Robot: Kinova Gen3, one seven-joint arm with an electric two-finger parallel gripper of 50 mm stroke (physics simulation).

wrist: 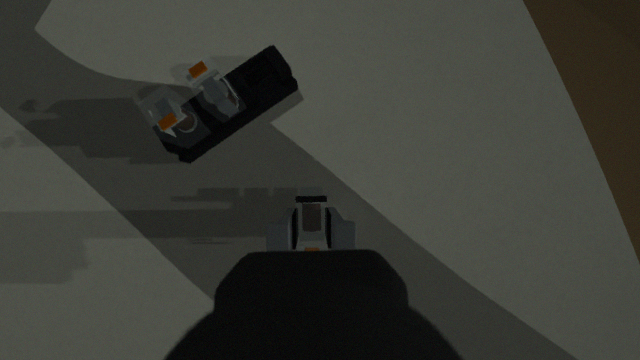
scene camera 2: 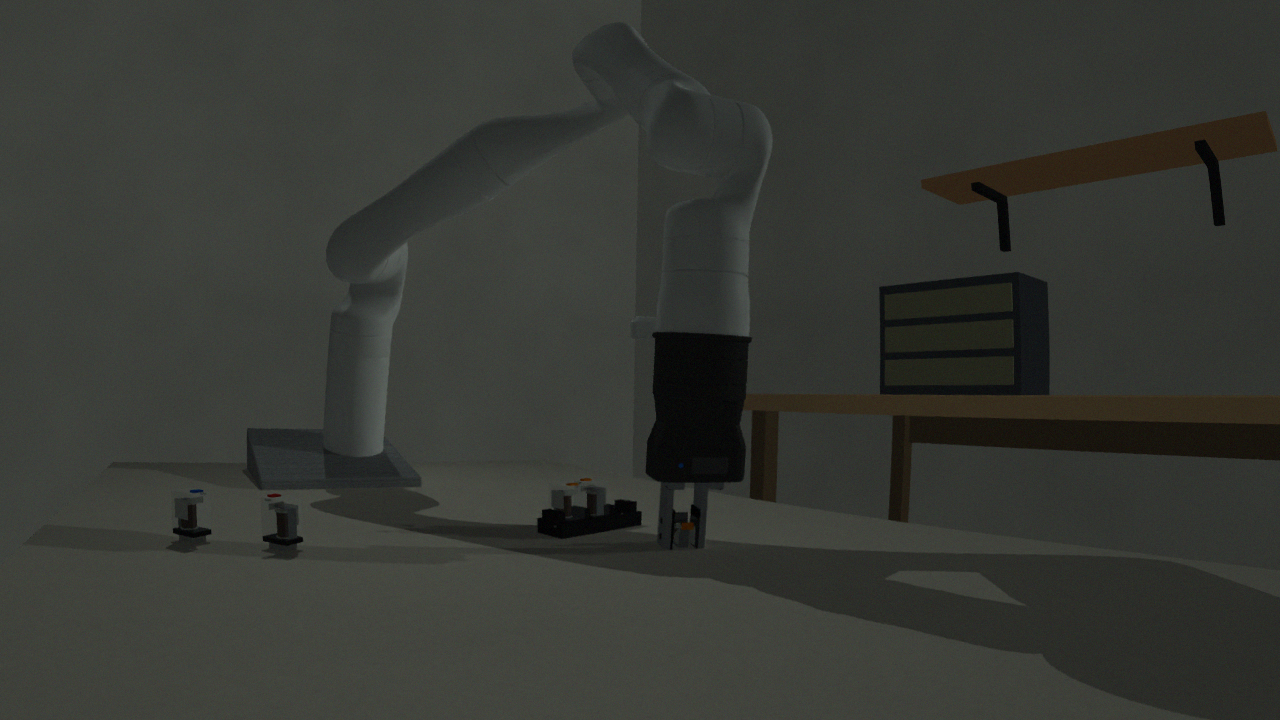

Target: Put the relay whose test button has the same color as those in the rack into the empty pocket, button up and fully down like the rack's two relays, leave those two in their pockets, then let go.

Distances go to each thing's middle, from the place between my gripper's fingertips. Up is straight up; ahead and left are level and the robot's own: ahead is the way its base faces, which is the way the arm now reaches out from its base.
I see the black rack [scene camera 2: 616, 520] 100 mm behind my hand, 40 mm to the right of it and 10 mm above it.
